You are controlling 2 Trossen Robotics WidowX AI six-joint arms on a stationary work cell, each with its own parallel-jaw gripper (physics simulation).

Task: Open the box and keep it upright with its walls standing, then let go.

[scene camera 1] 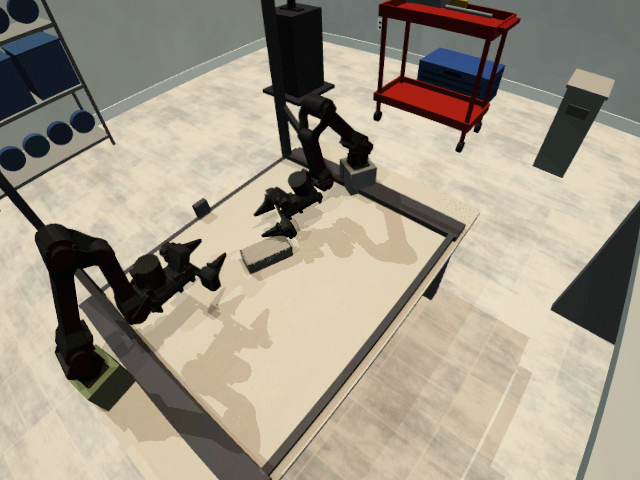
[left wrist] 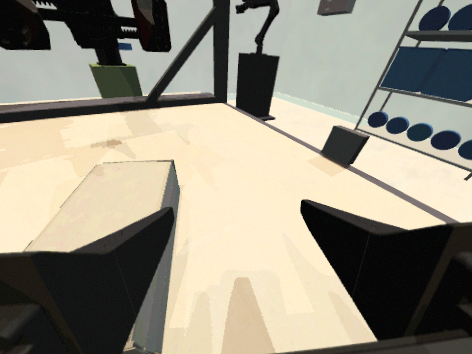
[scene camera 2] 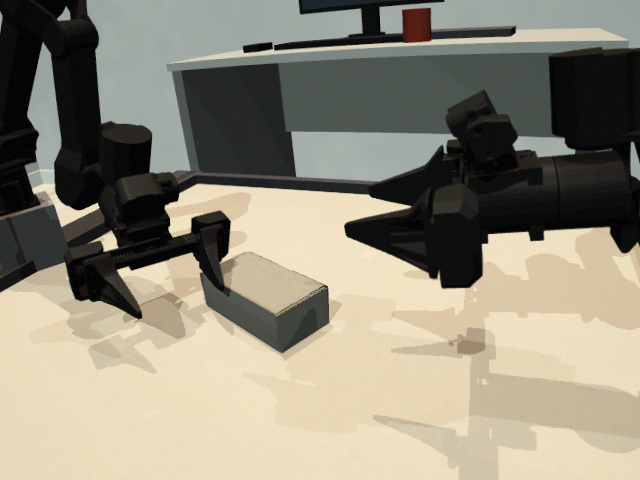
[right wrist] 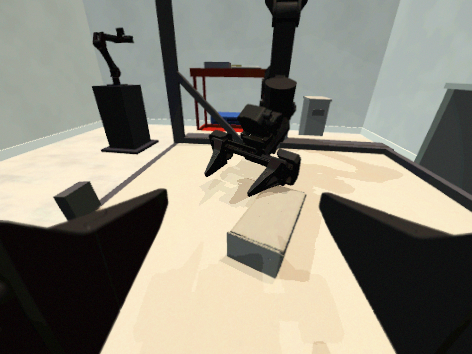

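Where they show: left gripper, fingertip midpoint: (scene camera 1: 257, 225) (left wrist: 238, 209) (scene camera 2: 183, 301) (right wrist: 225, 184); right gripper, fingertip midpoint: (scene camera 1: 213, 246) (left wrist: 104, 25) (scene camera 2: 358, 208) (right wrist: 245, 197); left arm's base, origin of the base link: (scene camera 1: 358, 163) (scene camera 2: 17, 206); right arm's base, origin of the base link: (scene camera 1: 91, 370) (left wrist: 111, 64).
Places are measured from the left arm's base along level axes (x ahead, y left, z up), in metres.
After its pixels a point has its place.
A closed grey box (scene camera 1: 266, 256) @(x 0.414, y 0.237, z -0.050 m) (scene camera 2: 273, 285) @(x 0.432, y 0.207, z -0.050 m) (left wrist: 115, 195) @(x 0.427, y 0.209, z -0.050 m) (right wrist: 265, 225) @(x 0.446, y 0.212, z -0.050 m) with a flat beige lid lies flat on the table, between the two arms. My left gripper (scene camera 1: 259, 225) @(x 0.405, y 0.114, z -0.041 m) (scene camera 2: 181, 302) @(x 0.405, y 0.114, z -0.041 m) (left wrist: 238, 209) @(x 0.405, y 0.114, z -0.041 m) (right wrist: 225, 184) @(x 0.405, y 0.114, z -0.041 m) is open and empty, low at the box's far end in the right wrist view. One finger overlaps the box's long side in scene camera 2 and in the left wrist view; contact cannot be told. My right gripper (scene camera 1: 211, 247) @(x 0.545, y 0.239, z 0.060 m) (scene camera 2: 358, 210) @(x 0.545, y 0.239, z 0.060 m) is open and empty, raised above the table and apart from the box.
A small dark block (scene camera 1: 201, 208) @(x 0.567, y -0.066, z -0.056 m) (left wrist: 344, 145) @(x 0.556, y -0.071, z -0.061 m) (right wrist: 78, 200) @(x 0.569, y -0.064, z -0.057 m) stands at the table's edge. A dark rail (scene camera 1: 377, 330) @(x 0.216, y 0.567, z -0.076 m) borders the table (scene camera 1: 320, 335) @(x 0.353, y 0.513, z -0.097 m), and a dark post (scene camera 1: 276, 77) @(x 0.192, y -0.263, z 0.251 m) rises at its corner near the left arm's base.
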